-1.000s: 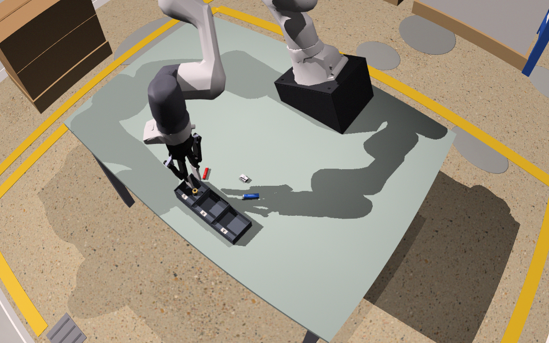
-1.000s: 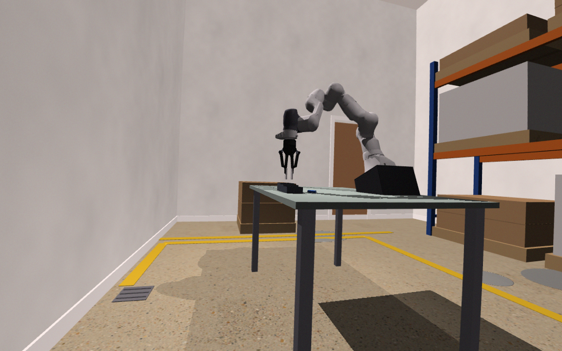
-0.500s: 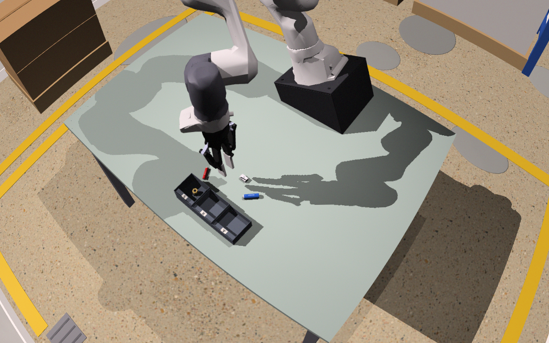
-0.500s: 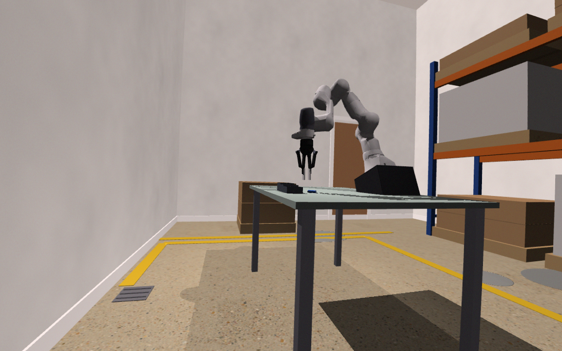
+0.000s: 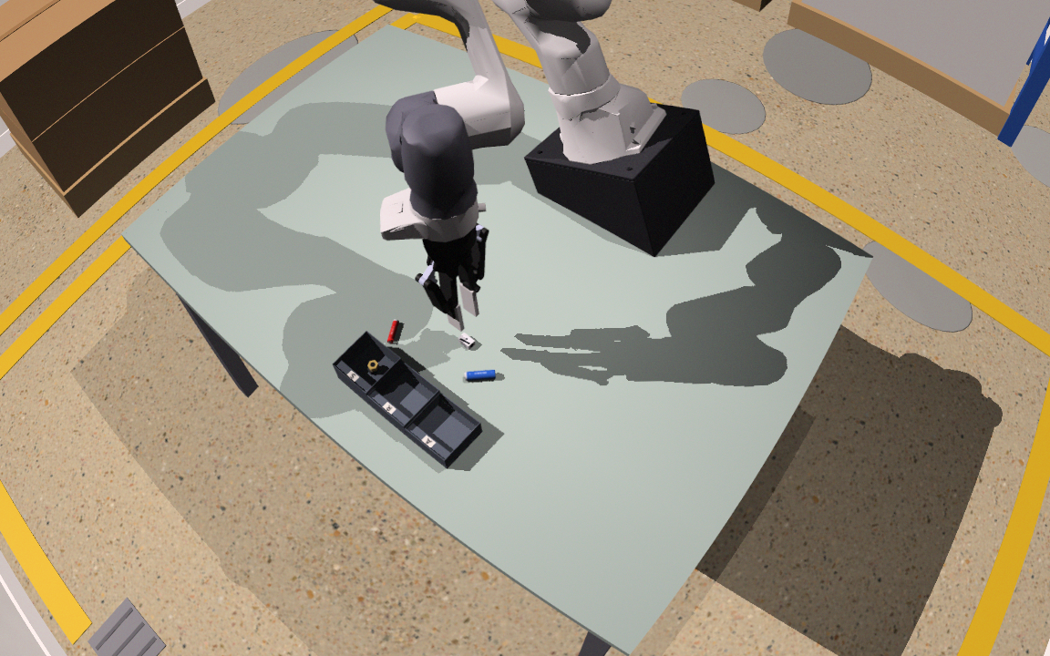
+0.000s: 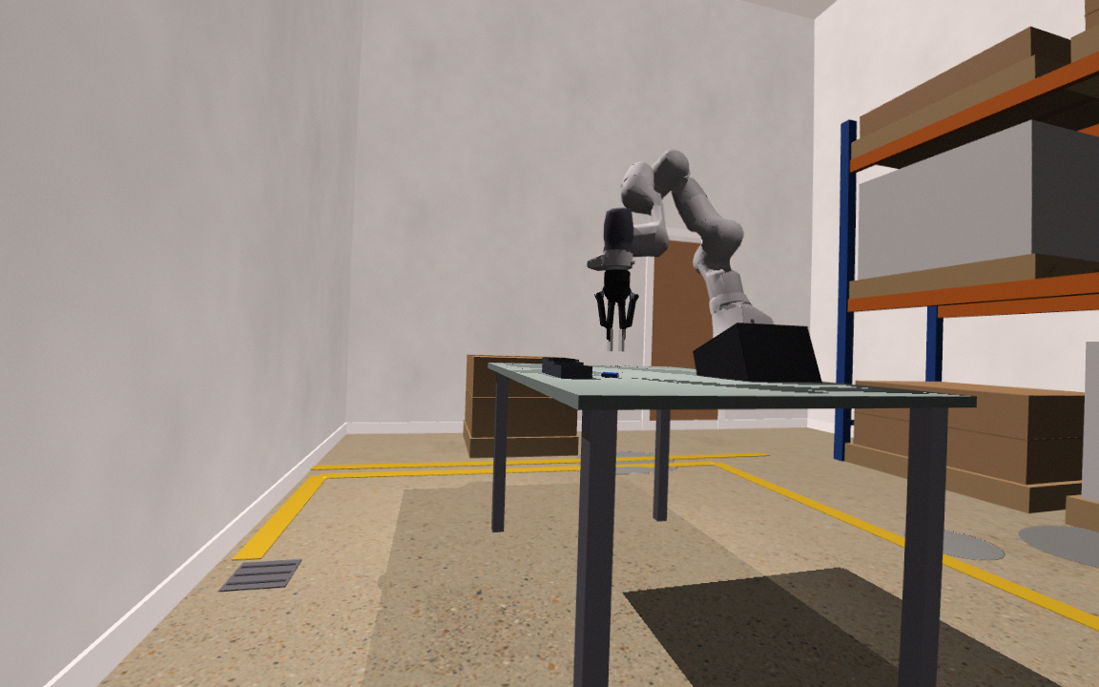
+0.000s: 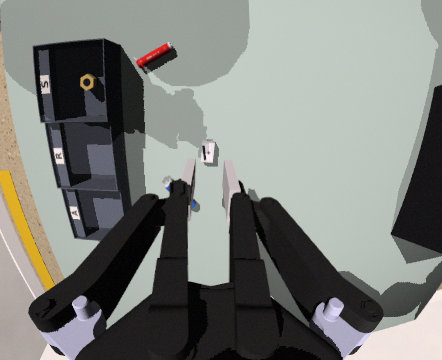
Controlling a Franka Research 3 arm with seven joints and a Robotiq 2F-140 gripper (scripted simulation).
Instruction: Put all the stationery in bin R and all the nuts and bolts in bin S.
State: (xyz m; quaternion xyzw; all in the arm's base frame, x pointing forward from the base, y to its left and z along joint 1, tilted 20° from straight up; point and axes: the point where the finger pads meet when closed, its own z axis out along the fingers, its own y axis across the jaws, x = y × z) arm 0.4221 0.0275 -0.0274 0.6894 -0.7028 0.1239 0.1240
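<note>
Now: the small white block 100 mm below my hand. From my hand the other things lie so: red cylinder (110 mm to the right, 100 mm below, 60 mm ahead); blue cylinder (100 mm below, 60 mm to the left, 40 mm ahead); brass nut (140 mm ahead, 90 mm to the right, 90 mm below).
</note>
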